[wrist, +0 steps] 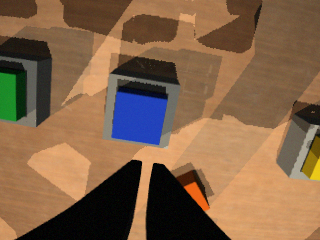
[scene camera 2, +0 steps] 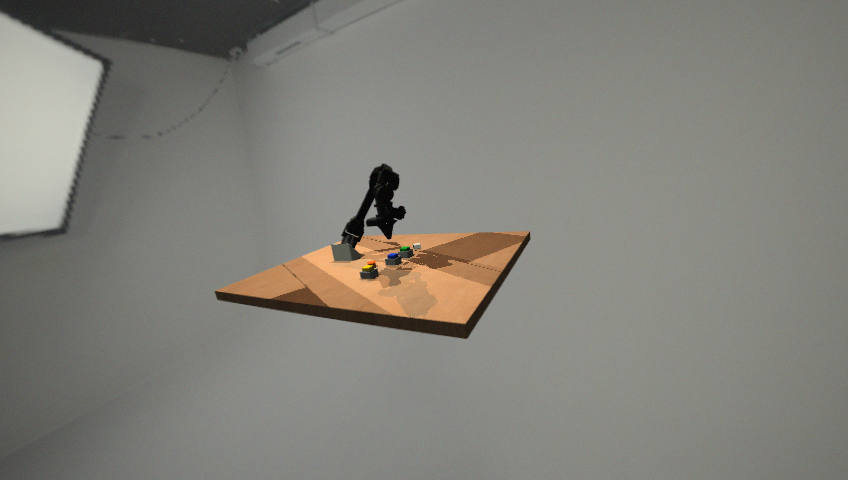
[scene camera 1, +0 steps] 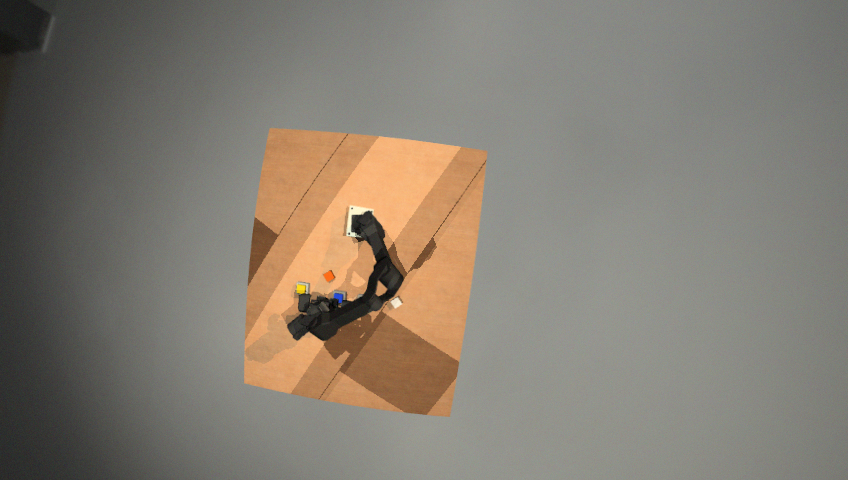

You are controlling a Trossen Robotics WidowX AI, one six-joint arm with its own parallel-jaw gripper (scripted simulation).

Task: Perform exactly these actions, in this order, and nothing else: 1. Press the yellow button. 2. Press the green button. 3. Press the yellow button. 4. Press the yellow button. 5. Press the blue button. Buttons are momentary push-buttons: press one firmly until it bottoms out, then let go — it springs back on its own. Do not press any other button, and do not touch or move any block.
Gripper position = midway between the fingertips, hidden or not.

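Observation:
A blue button (wrist: 139, 115) is part of the scene, as is the gripper (scene camera 2: 389, 239) (wrist: 145, 172), which is shut and holds nothing.

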